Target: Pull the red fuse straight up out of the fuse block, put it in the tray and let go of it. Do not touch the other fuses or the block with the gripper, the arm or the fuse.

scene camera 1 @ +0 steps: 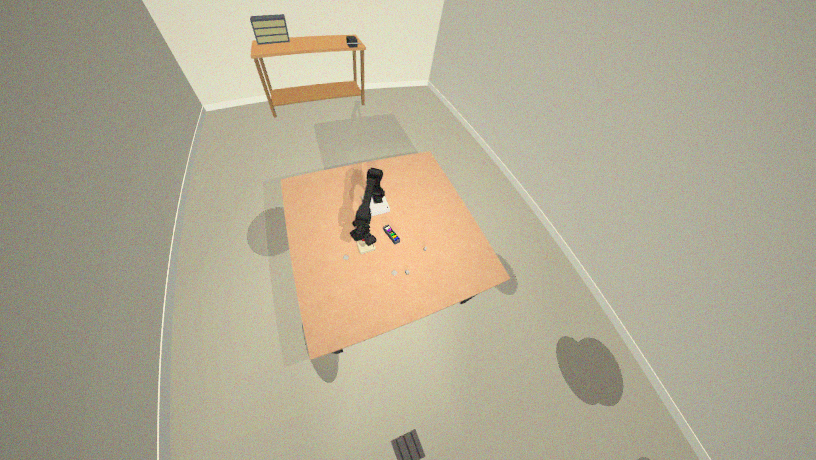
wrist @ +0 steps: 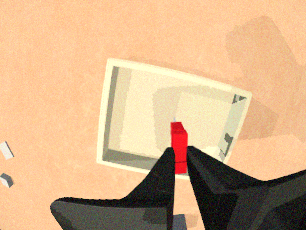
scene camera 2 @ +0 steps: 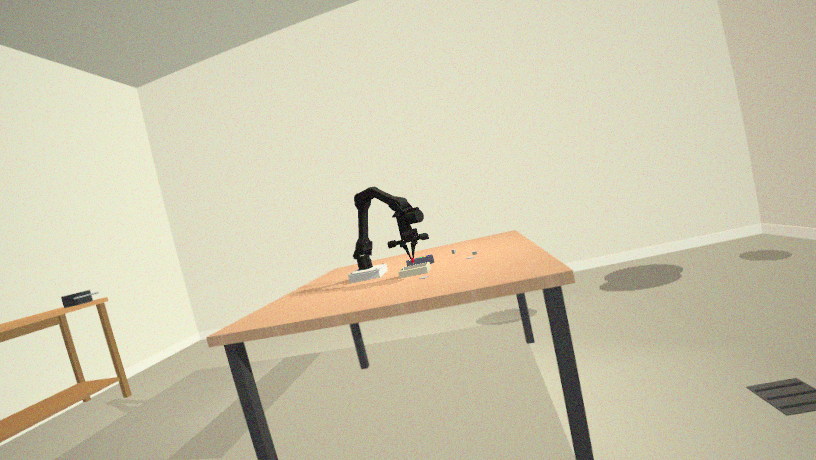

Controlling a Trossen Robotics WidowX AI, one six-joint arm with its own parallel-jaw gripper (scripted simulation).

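There's a red fuse [wrist: 179, 135] being carried by my gripper [wrist: 179, 152], and I can see a tray [wrist: 138, 102] as well.
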